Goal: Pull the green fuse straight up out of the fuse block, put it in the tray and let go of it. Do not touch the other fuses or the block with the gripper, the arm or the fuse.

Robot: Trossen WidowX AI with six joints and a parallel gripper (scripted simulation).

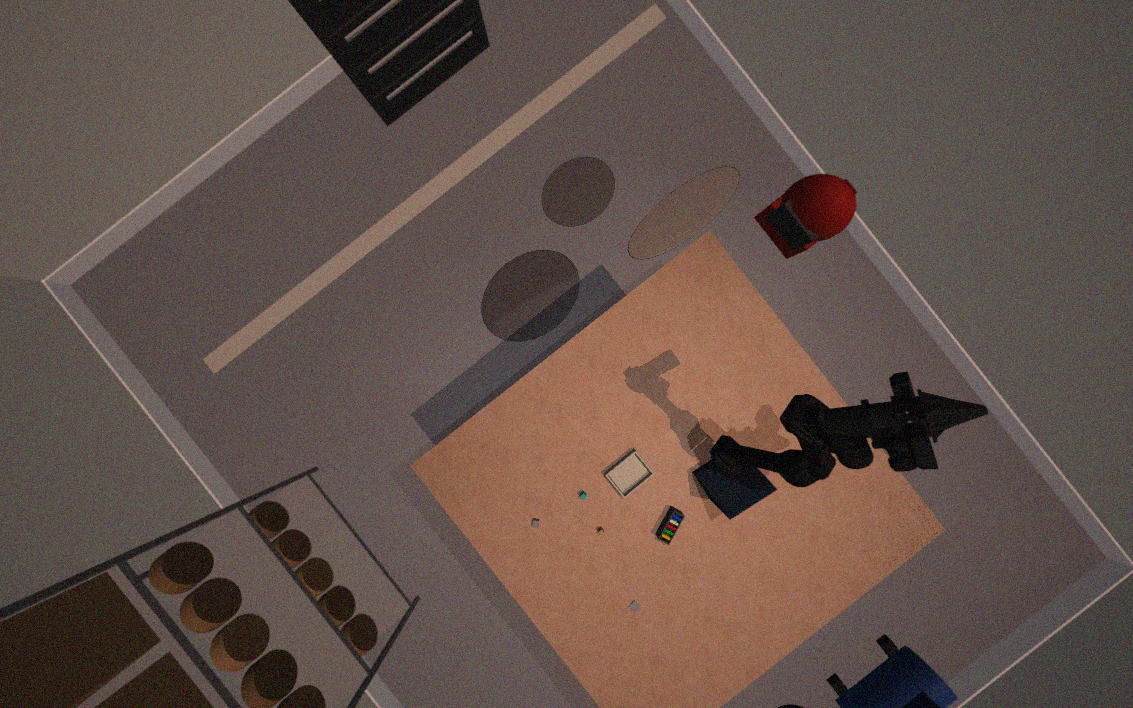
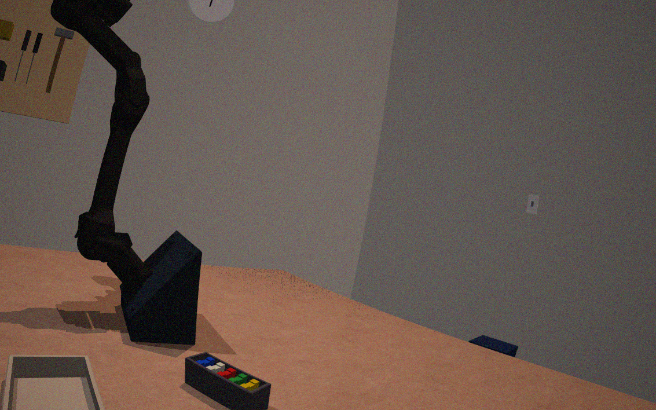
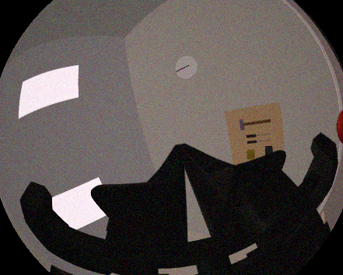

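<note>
Now: gripper tip 700 mm above the green fuse, 530 mm short of it and 250 mm to the right of it. From my gripper tip the other things lie so: tray 720 mm below, 530 mm ahead, 20 mm to the left; red fuse 700 mm below, 510 mm ahead, 240 mm to the left; yellow fuse 700 mm below, 550 mm ahead, 260 mm to the left.
</note>
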